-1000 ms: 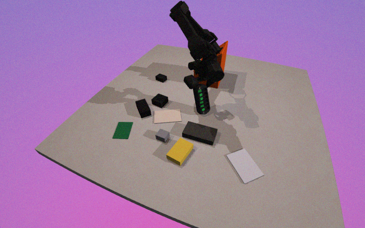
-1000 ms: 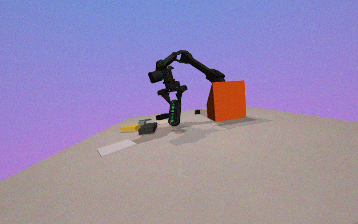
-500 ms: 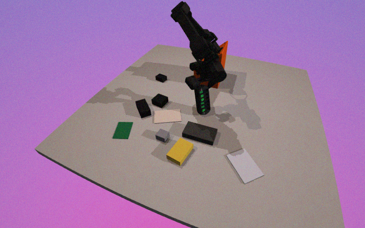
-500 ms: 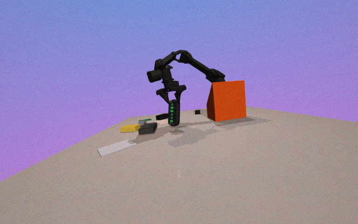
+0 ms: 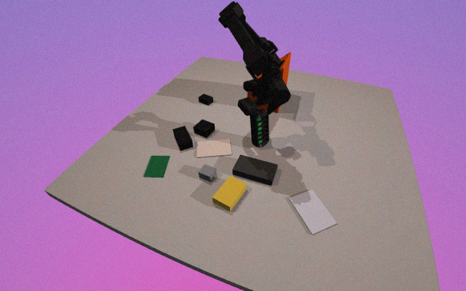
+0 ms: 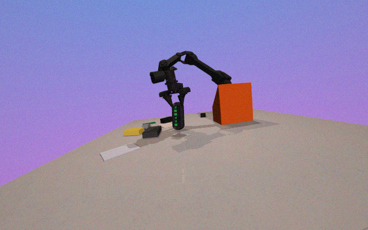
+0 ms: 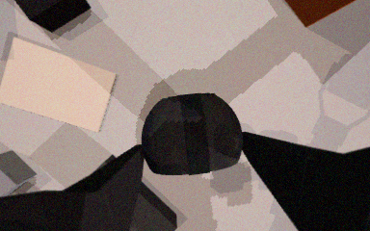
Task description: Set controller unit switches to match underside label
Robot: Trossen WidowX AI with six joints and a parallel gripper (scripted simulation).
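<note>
Right now the dark grey box is 15 cm ahead of my gripper tip, 6 cm to the left of it and 12 cm below it. Also, from my gripper tip: grey cube: 24 cm ahead, 8 cm to the right, 12 cm below; then beige card: 11 cm ahead, 14 cm to the right, 13 cm below; then yellow block: 28 cm ahead, 3 cm to the left, 12 cm below.
</note>
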